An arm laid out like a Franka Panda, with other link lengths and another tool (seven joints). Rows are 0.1 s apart.
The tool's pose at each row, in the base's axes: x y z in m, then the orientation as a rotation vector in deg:
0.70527, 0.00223, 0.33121, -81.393, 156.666, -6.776
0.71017, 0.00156, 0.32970, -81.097, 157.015, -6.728
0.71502, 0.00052, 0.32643, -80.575, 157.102, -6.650
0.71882, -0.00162, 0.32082, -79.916, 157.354, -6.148
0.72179, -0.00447, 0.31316, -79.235, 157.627, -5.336
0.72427, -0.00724, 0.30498, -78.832, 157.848, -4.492
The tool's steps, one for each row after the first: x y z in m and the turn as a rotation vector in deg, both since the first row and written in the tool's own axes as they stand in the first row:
-0.00224, -0.00423, 0.00196, -0.108, 0.149, 0.268
-0.00412, -0.00846, 0.00567, -0.071, -0.003, 0.602
-0.00446, -0.01225, 0.01168, -0.312, -0.213, 1.070
-0.00371, -0.01558, 0.01968, -0.732, -0.511, 1.562
-0.00274, -0.01841, 0.02815, -1.213, -0.755, 1.876

